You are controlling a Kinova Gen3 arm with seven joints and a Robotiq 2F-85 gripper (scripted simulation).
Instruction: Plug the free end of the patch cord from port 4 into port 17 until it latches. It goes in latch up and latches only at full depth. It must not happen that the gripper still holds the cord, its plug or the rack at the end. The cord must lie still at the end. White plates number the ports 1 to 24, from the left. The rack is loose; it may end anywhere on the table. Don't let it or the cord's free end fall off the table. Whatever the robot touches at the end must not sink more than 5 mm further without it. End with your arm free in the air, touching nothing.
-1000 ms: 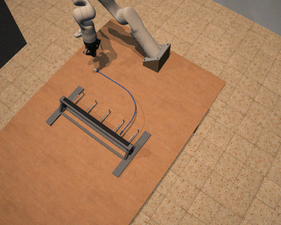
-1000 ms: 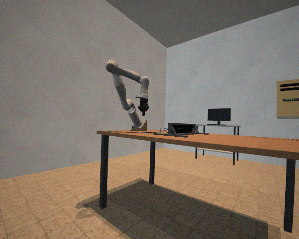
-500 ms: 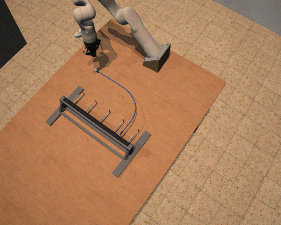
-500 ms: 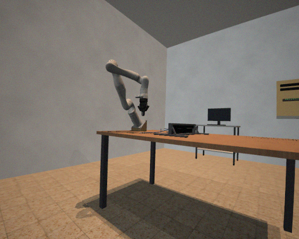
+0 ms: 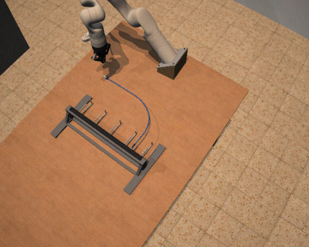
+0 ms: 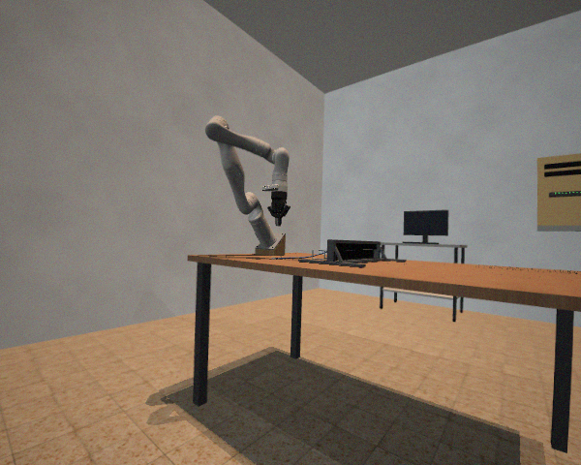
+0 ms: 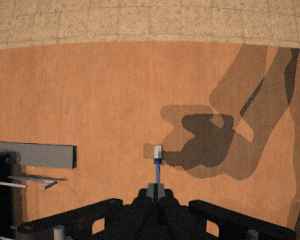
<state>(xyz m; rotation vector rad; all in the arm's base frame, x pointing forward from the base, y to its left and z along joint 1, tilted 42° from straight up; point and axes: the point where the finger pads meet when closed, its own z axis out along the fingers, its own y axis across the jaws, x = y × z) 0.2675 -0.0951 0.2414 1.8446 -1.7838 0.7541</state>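
Right now the plug is 17 cm below my hand and 2 cm to the right of it.
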